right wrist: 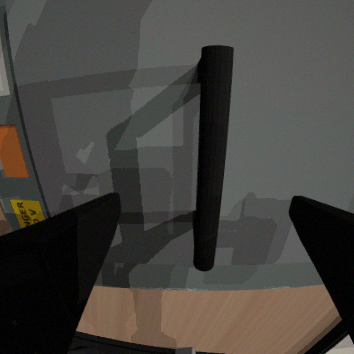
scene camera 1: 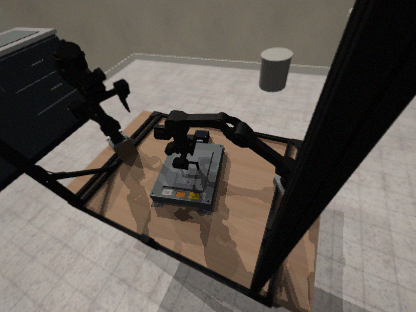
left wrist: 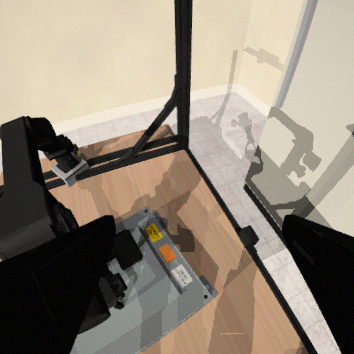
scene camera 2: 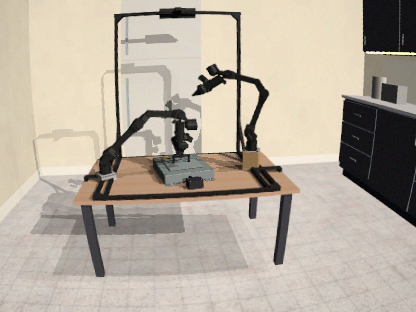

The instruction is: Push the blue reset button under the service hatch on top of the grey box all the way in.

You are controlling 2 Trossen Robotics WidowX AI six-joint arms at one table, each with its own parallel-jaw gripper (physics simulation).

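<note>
The grey box (scene camera 1: 216,185) (scene camera 2: 190,176) (right wrist: 250,276) sits on the table. Its grey service hatch (scene camera 1: 172,172) (right wrist: 280,105) lies flat on top and looks closed. A black bar handle (right wrist: 215,150) stands on the hatch. The blue reset button does not show in any view. My right gripper (scene camera 1: 189,166) (scene camera 2: 181,154) (right wrist: 206,203) is open and empty, low over the hatch and pointing down; in the right wrist view its fingertips appear on either side of the handle. My left gripper (scene camera 1: 128,110) (scene camera 2: 195,94) (left wrist: 199,223) is open and empty, raised high away from the box.
White, orange (scene camera 1: 180,194) (left wrist: 167,253) (right wrist: 13,151) and yellow (scene camera 1: 194,195) (left wrist: 154,233) (right wrist: 28,212) labels line one box edge. A small black block (scene camera 1: 202,135) (scene camera 2: 194,182) is beside the opposite edge. A black frame (scene camera 2: 185,195) borders the table, with tall uprights (scene camera 2: 238,85) (left wrist: 183,75).
</note>
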